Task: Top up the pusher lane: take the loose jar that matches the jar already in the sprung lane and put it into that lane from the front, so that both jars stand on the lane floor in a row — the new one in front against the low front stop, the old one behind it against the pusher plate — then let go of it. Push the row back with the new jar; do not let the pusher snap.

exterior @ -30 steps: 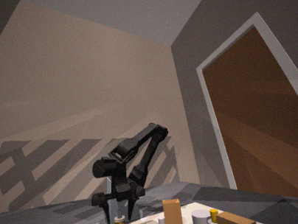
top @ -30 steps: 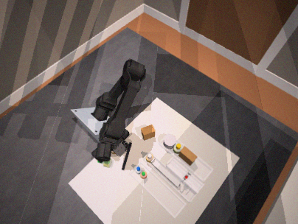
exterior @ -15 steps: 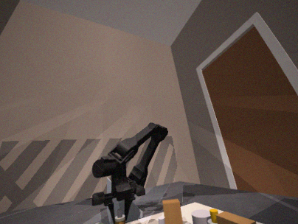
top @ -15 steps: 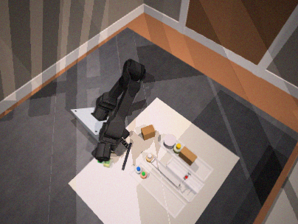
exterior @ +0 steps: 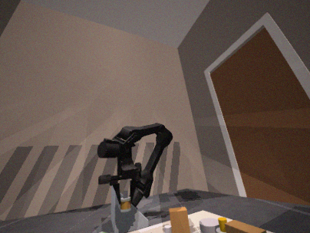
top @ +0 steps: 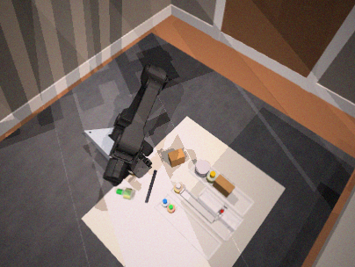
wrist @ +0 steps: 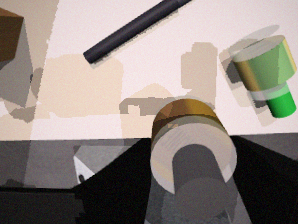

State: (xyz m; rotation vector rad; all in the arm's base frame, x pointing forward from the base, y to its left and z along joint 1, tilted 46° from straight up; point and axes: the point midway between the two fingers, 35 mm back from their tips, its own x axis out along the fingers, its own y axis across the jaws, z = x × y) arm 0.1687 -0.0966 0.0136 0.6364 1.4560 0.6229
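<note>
The black rod lies 10 cm below my gripper tip, 7 cm ahead of it and 2 cm to the left of it. Also, from my gripper tip: yellow-lidded jar: 23 cm ahead, 21 cm to the left, 7 cm below; grey round thing: 21 cm to the left, 18 cm ahead, 8 cm below; green-lidded jar: 9 cm below, 8 cm to the right, 1 cm ahead.
</note>
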